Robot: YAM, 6 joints.
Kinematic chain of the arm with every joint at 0, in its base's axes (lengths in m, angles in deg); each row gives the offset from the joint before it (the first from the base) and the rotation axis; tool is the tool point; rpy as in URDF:
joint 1: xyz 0 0 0.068 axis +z
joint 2: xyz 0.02 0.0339 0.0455 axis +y
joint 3: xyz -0.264 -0.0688 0 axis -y
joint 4: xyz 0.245 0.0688 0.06 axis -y
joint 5: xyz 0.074 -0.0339 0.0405 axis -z
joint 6: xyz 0.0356 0 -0.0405 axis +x
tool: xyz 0 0 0 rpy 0 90 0
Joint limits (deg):
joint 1: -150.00..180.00
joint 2: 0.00..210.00
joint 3: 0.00..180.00
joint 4: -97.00..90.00
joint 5: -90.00..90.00
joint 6: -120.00..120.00
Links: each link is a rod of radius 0.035 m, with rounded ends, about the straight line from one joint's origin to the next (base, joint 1, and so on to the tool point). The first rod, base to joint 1, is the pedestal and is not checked.
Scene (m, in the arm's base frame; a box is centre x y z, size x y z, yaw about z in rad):
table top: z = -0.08
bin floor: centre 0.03 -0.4 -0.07 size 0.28 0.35 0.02 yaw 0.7
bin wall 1: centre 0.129 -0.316 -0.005 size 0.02 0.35 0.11 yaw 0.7
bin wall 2: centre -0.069 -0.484 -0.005 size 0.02 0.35 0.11 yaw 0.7
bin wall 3: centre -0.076 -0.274 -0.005 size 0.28 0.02 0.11 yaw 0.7
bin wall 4: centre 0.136 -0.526 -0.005 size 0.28 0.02 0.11 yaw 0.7
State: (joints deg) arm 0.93 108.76 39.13 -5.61 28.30 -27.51
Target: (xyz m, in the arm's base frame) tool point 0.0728 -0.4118 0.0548
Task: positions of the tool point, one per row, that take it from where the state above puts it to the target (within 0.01 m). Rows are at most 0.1 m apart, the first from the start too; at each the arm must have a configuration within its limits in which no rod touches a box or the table.
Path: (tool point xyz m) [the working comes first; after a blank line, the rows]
Joints at the target: -77.44 127.97 68.23 4.84 31.27 -27.51
Straight joint move there: touches bin wall 1.

1: 0.2905 -0.0800 0.0653
2: 0.2885 -0.1550 0.0796
3: 0.2655 -0.2319 0.0956
4: 0.2207 -0.3045 0.1134
5: 0.1555 -0.3664 0.1326
6: 0.0728 -0.4118 0.1532
7: 0.0728 -0.4118 0.0548

